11 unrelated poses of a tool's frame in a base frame.
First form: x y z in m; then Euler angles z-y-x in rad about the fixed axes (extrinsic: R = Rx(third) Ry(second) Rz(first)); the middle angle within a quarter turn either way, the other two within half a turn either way.
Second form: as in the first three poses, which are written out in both.
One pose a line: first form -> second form
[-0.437 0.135 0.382 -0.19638 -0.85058 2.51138] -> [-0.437 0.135 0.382 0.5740 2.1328 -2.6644]
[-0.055 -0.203 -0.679 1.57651 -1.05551 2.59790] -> [-0.055 -0.203 -0.679 2.1836 2.0061 -2.8566]
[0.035 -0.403 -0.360 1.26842 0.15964 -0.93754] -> [0.035 -0.403 -0.360 -0.1862 0.9468 1.3737]
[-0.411 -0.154 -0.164 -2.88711 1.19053 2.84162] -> [-0.411 -0.154 -0.164 -0.0671 1.9333 -0.1176]
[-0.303 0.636 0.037 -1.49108 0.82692 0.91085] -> [-0.303 0.636 0.037 -0.4391 1.1427 -0.6286]
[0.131 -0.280 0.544 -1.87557 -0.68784 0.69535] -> [0.131 -0.280 0.544 0.3457 0.9357 -2.4794]
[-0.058 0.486 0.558 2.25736 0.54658 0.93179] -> [-0.058 0.486 0.558 -2.8236 1.0362 -0.9222]
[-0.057 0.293 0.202 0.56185 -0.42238 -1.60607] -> [-0.057 0.293 0.202 -0.9945 1.6030 1.9934]
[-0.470 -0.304 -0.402 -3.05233 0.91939 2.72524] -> [-0.470 -0.304 -0.402 -0.4182 2.1586 -0.2991]
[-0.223 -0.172 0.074 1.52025 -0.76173 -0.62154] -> [-0.223 -0.172 0.074 -0.8174 0.9418 2.5935]
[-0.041 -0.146 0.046 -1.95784 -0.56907 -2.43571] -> [-0.041 -0.146 0.046 -2.9649 2.2667 2.3492]
